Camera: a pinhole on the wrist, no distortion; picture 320 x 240 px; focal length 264.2 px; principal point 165.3 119.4 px. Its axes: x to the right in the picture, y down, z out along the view. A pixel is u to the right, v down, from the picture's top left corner.
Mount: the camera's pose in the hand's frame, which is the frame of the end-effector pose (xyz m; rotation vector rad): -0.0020 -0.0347 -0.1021 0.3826 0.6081 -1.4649
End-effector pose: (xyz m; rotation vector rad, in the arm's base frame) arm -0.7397 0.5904 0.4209 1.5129 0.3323 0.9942
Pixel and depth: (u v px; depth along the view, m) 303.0 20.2 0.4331
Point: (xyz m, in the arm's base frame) -0.5429 0.5445 -0.0488
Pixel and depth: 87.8 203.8 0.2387
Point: -0.5497 0.6128 0.3726
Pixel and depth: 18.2 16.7 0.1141
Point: -0.7151 0.5611 0.3629
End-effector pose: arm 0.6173 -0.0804 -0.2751 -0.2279 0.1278 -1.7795
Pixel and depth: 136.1 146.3 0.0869
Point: 0.5332 -0.0837 -0.2849
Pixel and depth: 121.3 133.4 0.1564
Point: 0.5192 -0.0847 -0.2149
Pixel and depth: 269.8 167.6 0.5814
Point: 0.0985 -0.1352 0.0613
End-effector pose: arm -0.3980 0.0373 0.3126 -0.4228 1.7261 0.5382
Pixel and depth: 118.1 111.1 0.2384
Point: -0.2342 -0.0154 0.2493
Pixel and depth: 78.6 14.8 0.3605
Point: -0.0689 0.0543 0.3314
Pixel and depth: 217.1 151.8 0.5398
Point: 0.0148 -0.1743 0.0731
